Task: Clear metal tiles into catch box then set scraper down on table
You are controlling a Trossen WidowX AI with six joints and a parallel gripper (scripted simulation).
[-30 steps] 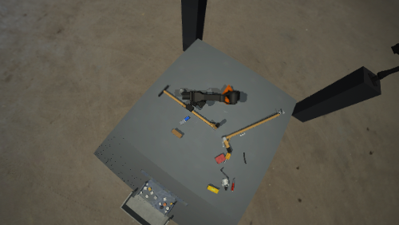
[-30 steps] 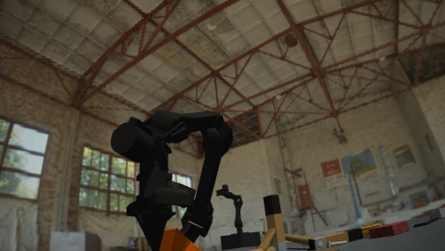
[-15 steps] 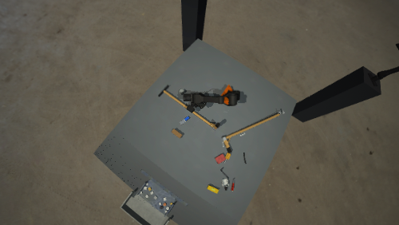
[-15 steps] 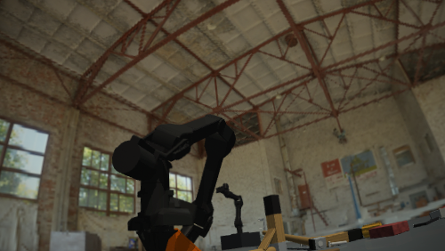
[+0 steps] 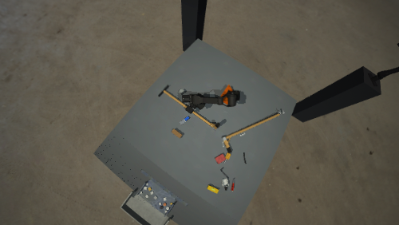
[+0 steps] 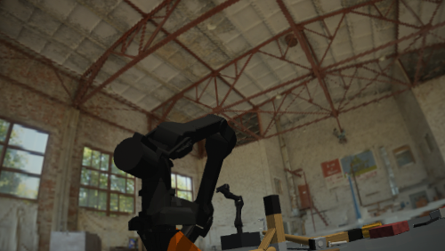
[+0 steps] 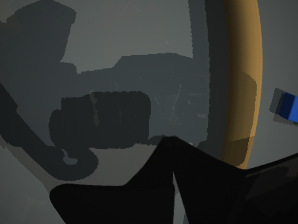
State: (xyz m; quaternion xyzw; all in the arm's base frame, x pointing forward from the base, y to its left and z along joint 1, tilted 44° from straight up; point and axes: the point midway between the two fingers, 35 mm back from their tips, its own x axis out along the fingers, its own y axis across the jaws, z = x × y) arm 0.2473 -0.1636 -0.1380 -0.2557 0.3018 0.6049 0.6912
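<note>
Now: the long scraper 50 mm ahead of my gripper tip, 30 mm to the right of it and 50 mm above it. The rest, counted from my gripper tip: wooden block 280 mm ahead; grey piece 60 mm behind, 170 mm to the right, 10 mm above; blue block 150 mm ahead, 10 mm to the right, 10 mm below.
</note>
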